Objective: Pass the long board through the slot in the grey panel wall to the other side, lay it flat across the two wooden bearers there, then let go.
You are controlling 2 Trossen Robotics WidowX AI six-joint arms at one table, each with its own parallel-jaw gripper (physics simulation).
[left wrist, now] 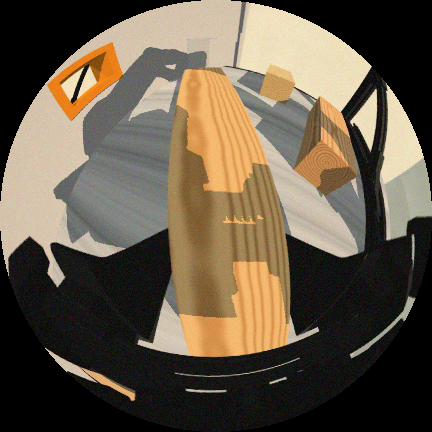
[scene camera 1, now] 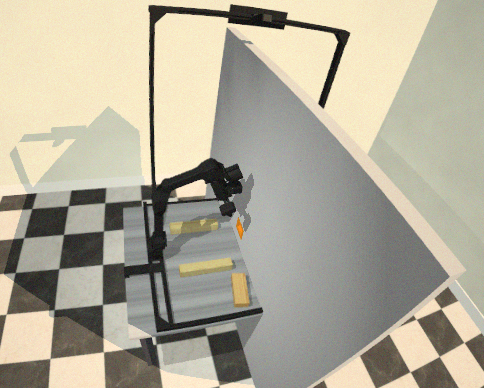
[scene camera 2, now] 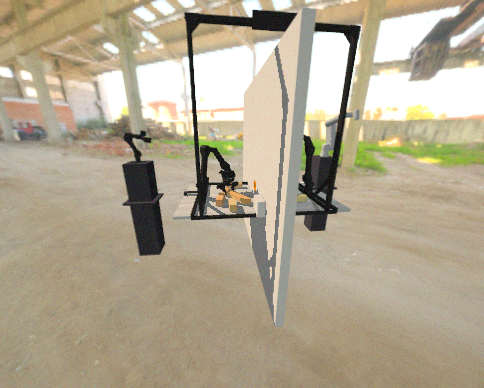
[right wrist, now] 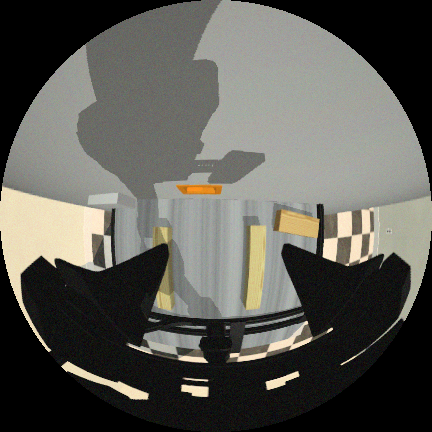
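An orange-framed slot and a grey panel wall are visible, as is my left gripper. My right gripper is open and holds nothing.
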